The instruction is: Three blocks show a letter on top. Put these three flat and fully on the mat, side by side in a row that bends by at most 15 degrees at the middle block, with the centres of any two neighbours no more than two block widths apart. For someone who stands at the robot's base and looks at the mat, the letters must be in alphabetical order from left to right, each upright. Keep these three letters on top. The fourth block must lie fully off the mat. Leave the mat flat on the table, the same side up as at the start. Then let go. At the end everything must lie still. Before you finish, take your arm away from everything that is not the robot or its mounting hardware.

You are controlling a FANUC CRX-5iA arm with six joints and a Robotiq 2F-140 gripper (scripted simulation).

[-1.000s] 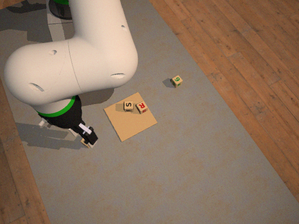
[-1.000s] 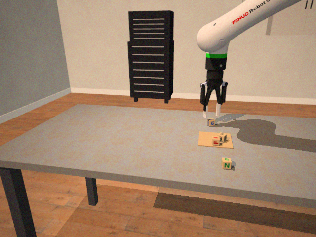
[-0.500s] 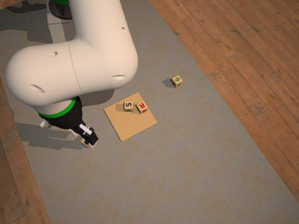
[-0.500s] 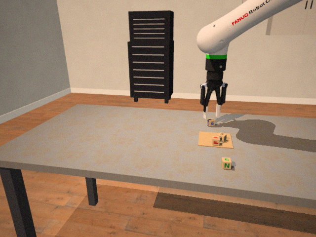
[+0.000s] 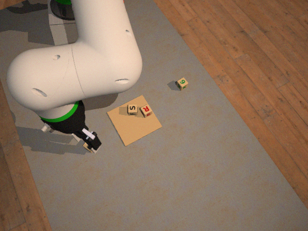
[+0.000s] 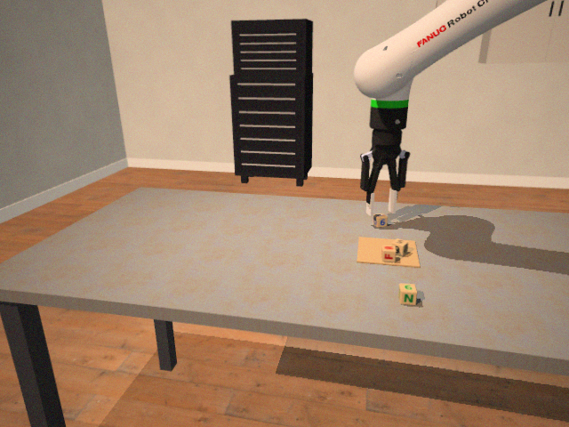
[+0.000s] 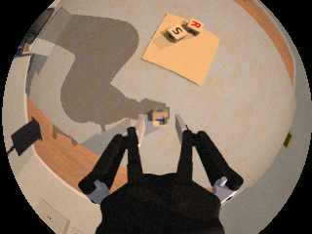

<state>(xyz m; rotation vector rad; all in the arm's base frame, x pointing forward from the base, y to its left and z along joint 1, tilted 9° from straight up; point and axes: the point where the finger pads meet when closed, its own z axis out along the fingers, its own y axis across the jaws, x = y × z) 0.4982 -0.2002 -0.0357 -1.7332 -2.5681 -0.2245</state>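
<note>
My hand is 170 mm to the right of the tan mat and 60 mm above it. From my hand the other things lie so: S block (30 mm behind, 180 mm to the left, 50 mm below); green-marked block (20 mm behind, 390 mm to the left, 50 mm below).
</note>
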